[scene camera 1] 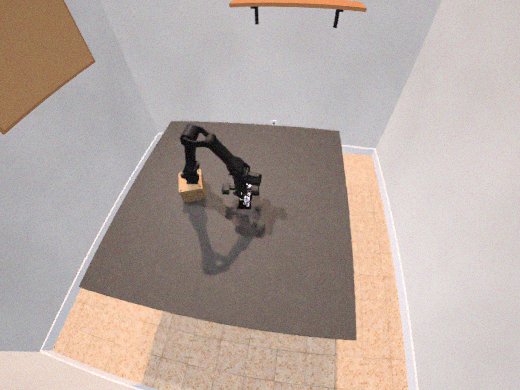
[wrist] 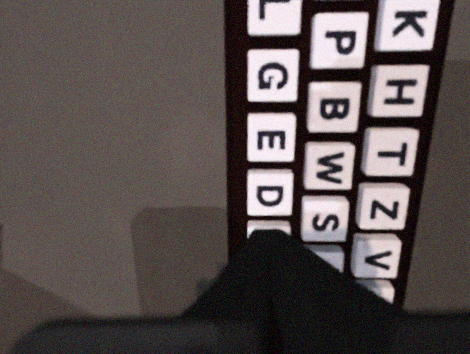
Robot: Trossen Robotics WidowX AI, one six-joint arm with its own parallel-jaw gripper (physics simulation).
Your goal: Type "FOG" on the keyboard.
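Places are measured from the arm's base along level axes (x down, y back, z left), in metres.
Where they show: gripper, between the fingertips: (scene camera 1: 241, 197) (wrist: 266, 241); arm's base, origin of its link: (scene camera 1: 192, 179).
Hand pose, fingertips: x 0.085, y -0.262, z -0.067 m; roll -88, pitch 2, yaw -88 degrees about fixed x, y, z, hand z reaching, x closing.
Each offset is from my fingertips to the top centre of the thing. Level surfaces: height alone.
The keyboard @(dx +0.002, dy -0.021, dz +0.038 m) (scene camera 1: 245, 205) (wrist: 237, 150) is a dark board with rows of white letter keys, seen sideways in the wrist view. Its G key @(dx +0.002, dy -0.003, dz +0.052 m) (wrist: 273, 76) is in the left column, with the E key @(dx +0.002, dy -0.002, dz +0.034 m) (wrist: 271, 137) and the D key @(dx +0.002, dy -0.002, dz +0.015 m) (wrist: 270, 193) below it. A key (wrist: 255, 230) just below D is mostly covered by the fingertips, and its letter is hidden. My black gripper (wrist: 266, 241) is shut and empty, its tips over that key; contact cannot be told. The F and O letters do not show. In the scene view the arm partly covers the keyboard.
The keyboard lies on a dark grey mat @(dx +0.018 m) (scene camera 1: 295, 280). The arm stands on a wooden block (scene camera 1: 192, 194) left of the keyboard. The P key @(dx +0.002, dy -0.022, dz +0.060 m) (wrist: 340, 41), B key @(dx +0.002, dy -0.021, dz +0.042 m) (wrist: 334, 107), W key @(dx +0.002, dy -0.020, dz +0.024 m) (wrist: 330, 166) and S key @(dx +0.002, dy -0.019, dz +0.006 m) (wrist: 325, 220) are in the middle column. A shelf (scene camera 1: 297, 5) hangs on the back wall.
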